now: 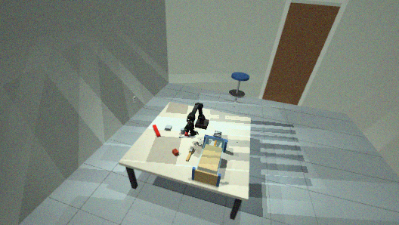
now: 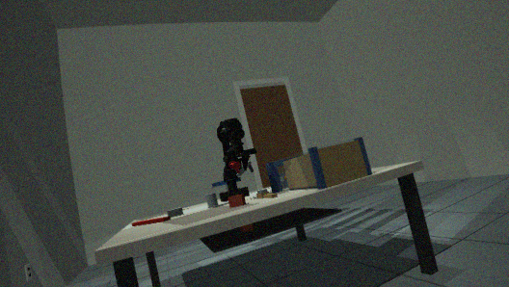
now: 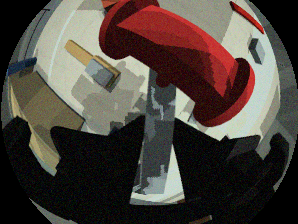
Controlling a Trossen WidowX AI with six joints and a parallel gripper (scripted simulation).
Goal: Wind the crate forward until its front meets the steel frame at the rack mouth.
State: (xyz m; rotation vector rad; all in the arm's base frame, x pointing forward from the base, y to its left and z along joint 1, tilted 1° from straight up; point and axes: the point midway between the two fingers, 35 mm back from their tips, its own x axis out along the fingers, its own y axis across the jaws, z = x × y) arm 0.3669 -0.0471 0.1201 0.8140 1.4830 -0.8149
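My gripper tip is 3 cm short of the red knob, 4 cm to the left of it and 3 cm below it. Round my gripper tip: thin grey bar 11 cm behind, 8 cm to the right, 14 cm below; winch handle 2 cm above; wooden-handled tool 15 cm ahead, 2 cm to the left, 13 cm below.
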